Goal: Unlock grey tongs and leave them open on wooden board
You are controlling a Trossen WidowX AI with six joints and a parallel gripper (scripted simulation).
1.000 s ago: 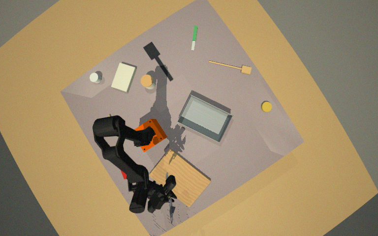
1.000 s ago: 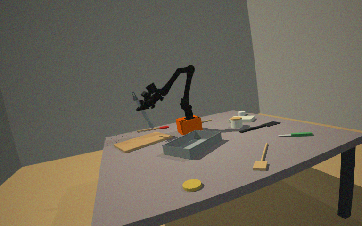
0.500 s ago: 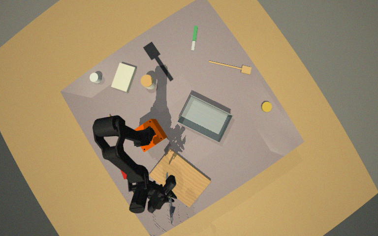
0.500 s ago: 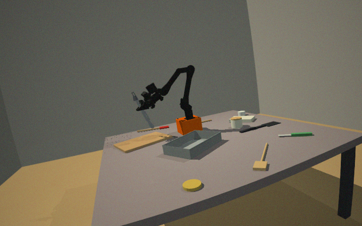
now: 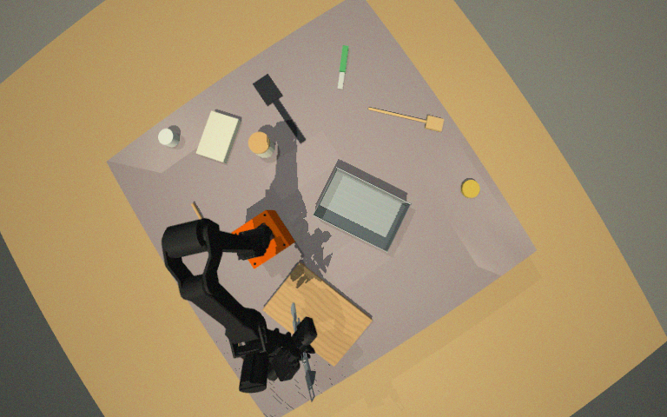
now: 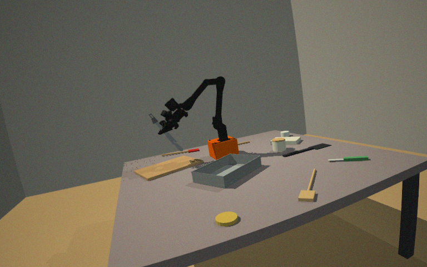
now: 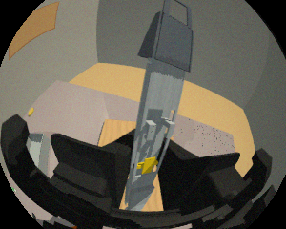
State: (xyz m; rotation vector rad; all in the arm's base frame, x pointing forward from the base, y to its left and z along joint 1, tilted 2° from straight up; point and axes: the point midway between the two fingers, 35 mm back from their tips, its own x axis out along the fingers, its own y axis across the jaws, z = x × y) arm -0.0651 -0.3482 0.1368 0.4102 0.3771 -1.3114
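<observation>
My gripper tip is 10 mm short of the wooden board, 20 mm to the right of it and 210 mm above it. Round my gripper tip: cork-lidded jar 230 mm ahead, 670 mm to the left, 180 mm below; yellow disc 780 mm ahead, 50 mm to the left, 200 mm below; grey roasting tin 390 mm ahead, 240 mm to the left, 190 mm below.
</observation>
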